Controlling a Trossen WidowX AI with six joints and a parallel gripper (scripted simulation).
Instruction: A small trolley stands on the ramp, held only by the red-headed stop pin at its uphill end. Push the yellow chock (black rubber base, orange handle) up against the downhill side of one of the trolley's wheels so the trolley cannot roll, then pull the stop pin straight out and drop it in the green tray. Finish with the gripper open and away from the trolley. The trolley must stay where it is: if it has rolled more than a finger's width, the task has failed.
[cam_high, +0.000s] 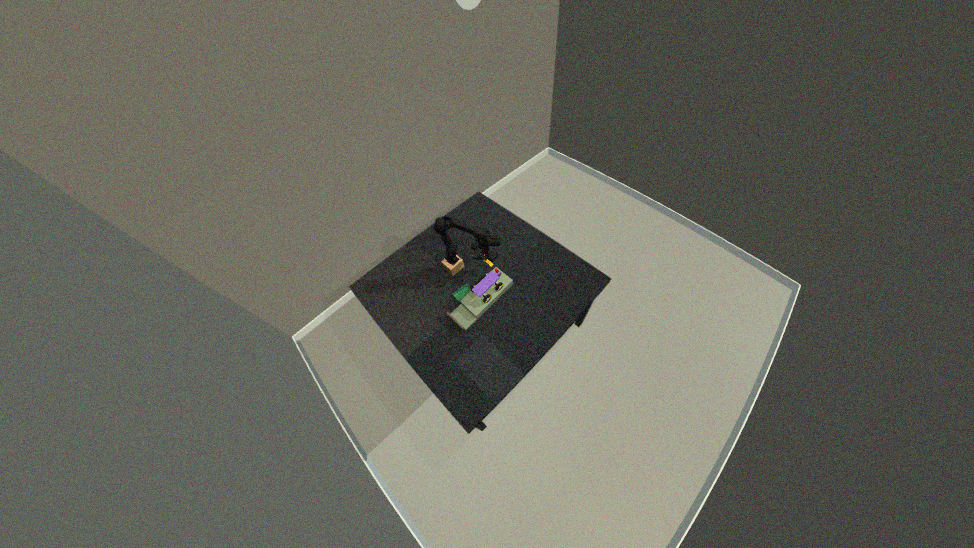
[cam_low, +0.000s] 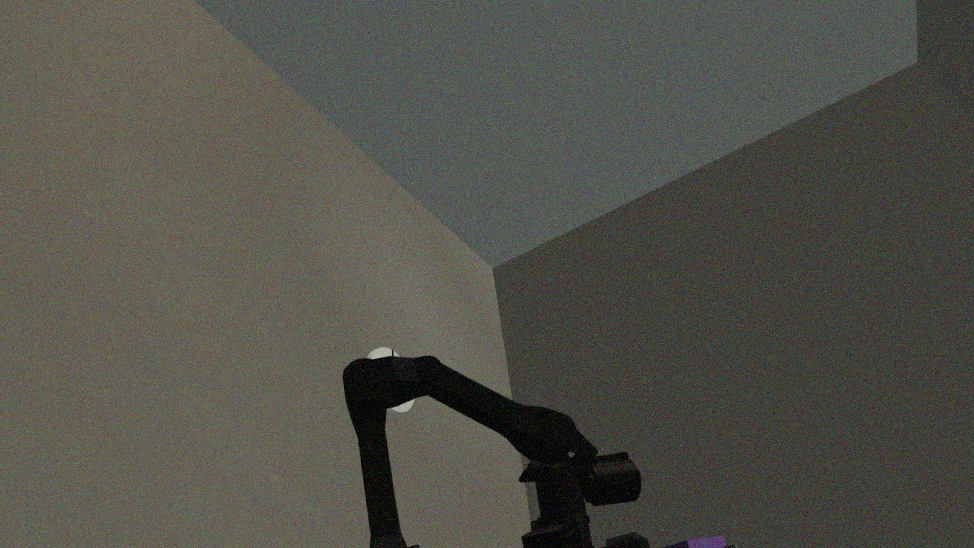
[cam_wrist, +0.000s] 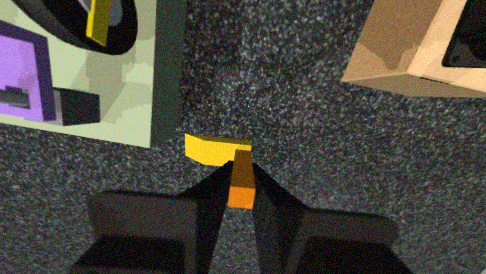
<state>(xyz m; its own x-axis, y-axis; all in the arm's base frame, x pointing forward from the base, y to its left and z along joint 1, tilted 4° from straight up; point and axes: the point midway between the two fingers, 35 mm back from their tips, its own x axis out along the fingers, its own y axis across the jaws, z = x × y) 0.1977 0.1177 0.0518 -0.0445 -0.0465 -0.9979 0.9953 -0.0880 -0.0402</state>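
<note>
Now: gripper tip 17 cm to the left of the purple trolley, 13 cm short of it and 1 cm below it. Also, from my gripper tip: green tray: 26 cm to the right, 11 cm below, 1 cm behind; then red-headed stop pin: 13 cm ahead, 5 cm to the right, 2 cm above; then yellow chock: 2 cm ahead, 1 cm below.
</note>
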